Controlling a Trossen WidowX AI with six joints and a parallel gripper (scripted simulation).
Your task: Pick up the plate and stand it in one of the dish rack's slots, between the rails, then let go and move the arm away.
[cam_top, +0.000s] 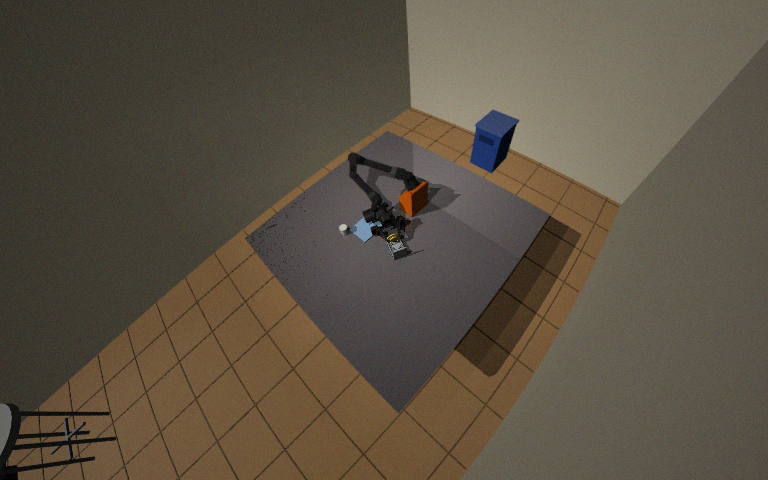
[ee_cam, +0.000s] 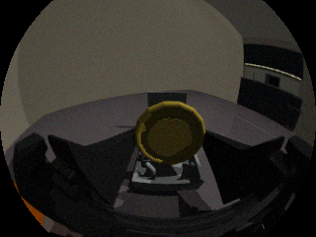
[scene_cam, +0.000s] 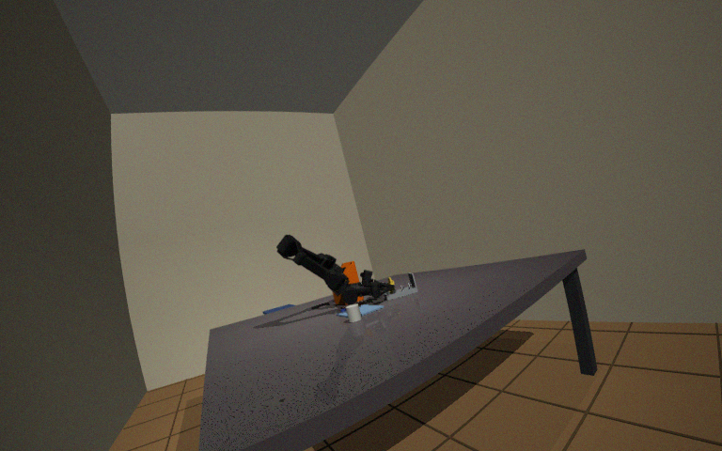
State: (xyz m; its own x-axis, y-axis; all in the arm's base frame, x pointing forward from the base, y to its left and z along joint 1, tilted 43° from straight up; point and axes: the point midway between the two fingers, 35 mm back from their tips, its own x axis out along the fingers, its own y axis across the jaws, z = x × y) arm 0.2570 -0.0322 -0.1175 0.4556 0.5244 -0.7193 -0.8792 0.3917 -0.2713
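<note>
The yellow plate lies 1 cm to the right of my gripper tip. Also, from my gripper tip: grey dish rack 1 cm ahead, 2 cm to the left, 3 cm below; then blue spoon 10 cm behind, 18 cm to the right, 5 cm below; then mat 2 cm ahead, 20 cm to the right, 5 cm below.
</note>
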